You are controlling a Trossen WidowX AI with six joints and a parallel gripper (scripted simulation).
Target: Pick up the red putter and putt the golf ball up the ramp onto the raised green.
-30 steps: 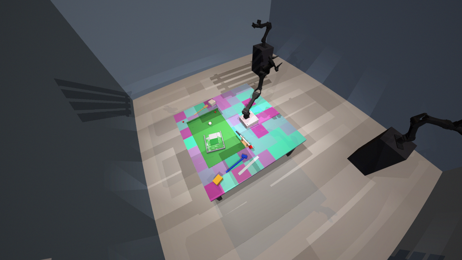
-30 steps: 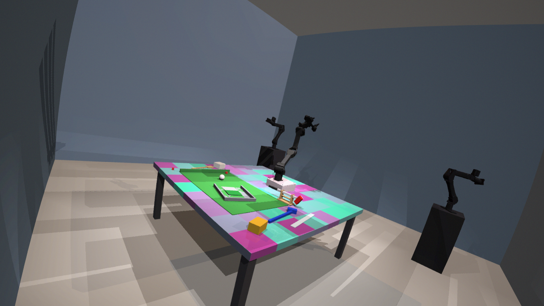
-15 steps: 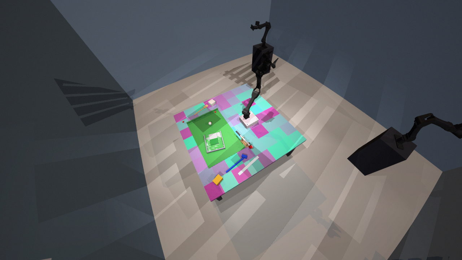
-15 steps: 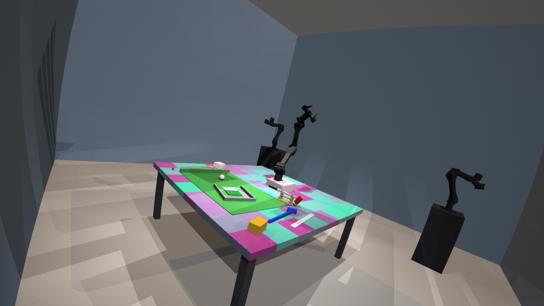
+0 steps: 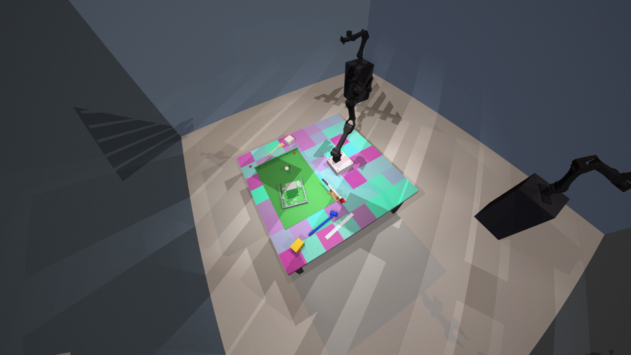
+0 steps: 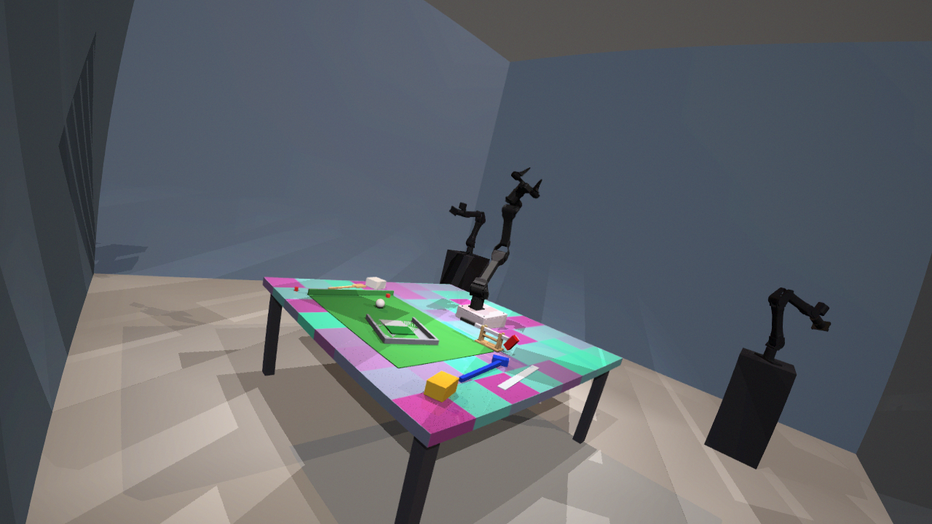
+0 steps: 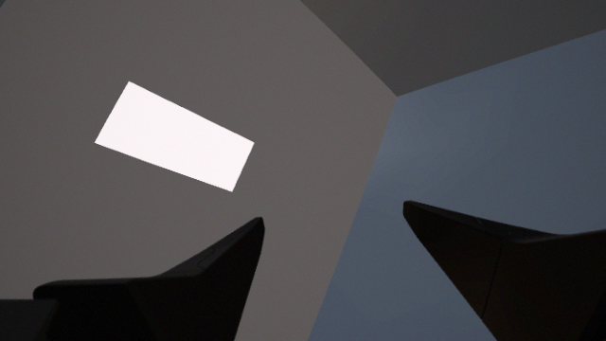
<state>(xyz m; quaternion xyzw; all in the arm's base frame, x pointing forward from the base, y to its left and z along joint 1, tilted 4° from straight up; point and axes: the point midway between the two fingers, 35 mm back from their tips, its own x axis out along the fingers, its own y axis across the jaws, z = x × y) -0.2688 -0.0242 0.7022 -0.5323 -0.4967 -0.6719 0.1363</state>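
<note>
Right now my gripper tip is 75 cm above the red putter, 44 cm short of it and 28 cm to the right of it. Also, from my gripper tip: white strip 81 cm below, 55 cm to the left, 55 cm ahead; white golf ball 79 cm below, 68 cm ahead, 18 cm to the right; wooden rack 78 cm below, 44 cm ahead, 30 cm to the left.
</note>
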